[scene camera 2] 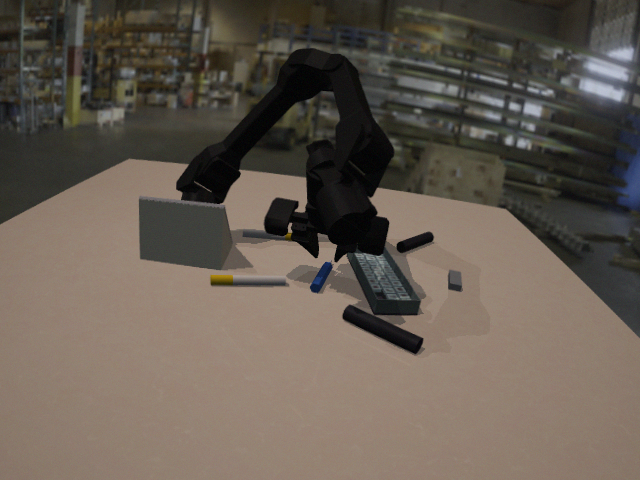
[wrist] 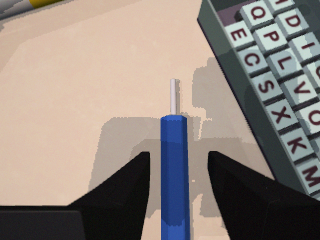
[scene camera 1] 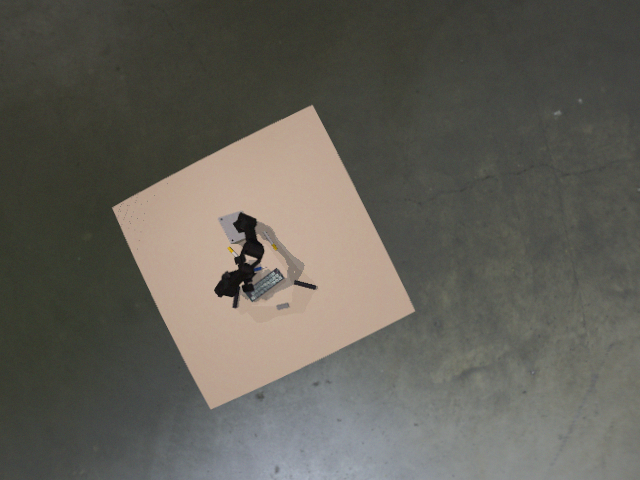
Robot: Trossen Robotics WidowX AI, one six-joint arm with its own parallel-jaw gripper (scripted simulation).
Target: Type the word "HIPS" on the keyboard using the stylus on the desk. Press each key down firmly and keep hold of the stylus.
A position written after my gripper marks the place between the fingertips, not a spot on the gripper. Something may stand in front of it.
Observation:
I see my gripper (scene camera 2: pixel 326 258) and a black cylinder (scene camera 2: pixel 370 323).
My gripper is seen too in the wrist view (wrist: pixel 178 159).

